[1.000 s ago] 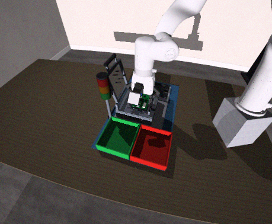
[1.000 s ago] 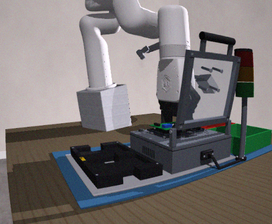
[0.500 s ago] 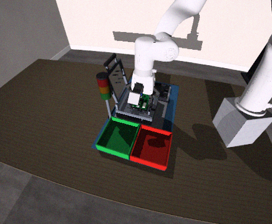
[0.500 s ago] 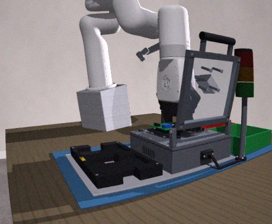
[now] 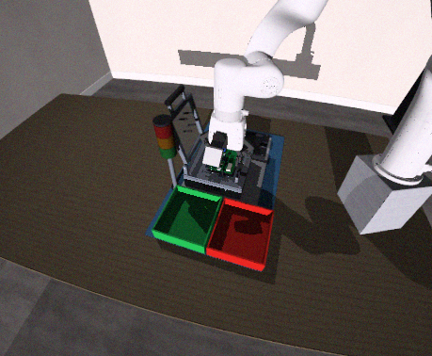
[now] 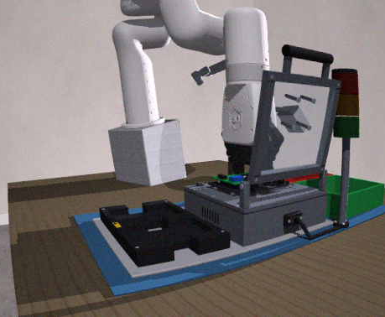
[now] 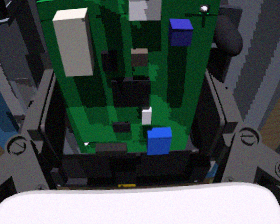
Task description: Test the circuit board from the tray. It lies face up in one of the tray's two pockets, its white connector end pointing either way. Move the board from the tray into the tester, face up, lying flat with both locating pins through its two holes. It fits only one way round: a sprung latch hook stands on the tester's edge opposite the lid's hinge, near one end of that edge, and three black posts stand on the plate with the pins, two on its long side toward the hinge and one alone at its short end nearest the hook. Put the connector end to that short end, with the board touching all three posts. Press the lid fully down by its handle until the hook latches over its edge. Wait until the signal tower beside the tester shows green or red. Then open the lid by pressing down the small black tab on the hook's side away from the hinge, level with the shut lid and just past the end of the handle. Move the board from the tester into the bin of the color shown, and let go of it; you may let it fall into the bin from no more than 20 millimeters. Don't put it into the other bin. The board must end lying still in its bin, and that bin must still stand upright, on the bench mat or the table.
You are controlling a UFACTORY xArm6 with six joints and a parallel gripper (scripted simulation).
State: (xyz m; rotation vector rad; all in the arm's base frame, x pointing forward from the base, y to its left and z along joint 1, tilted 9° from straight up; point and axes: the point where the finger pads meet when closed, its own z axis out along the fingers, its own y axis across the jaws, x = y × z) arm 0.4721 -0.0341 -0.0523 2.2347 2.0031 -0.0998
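My gripper is now right at the green circuit board. Also, from my hand: clear lid 12 cm ahead, 1 cm to the right, 10 cm above; then green bin 7 cm ahead, 19 cm to the left, 7 cm below; then plate 1 cm ahead, 1 cm to the left, 1 cm below.
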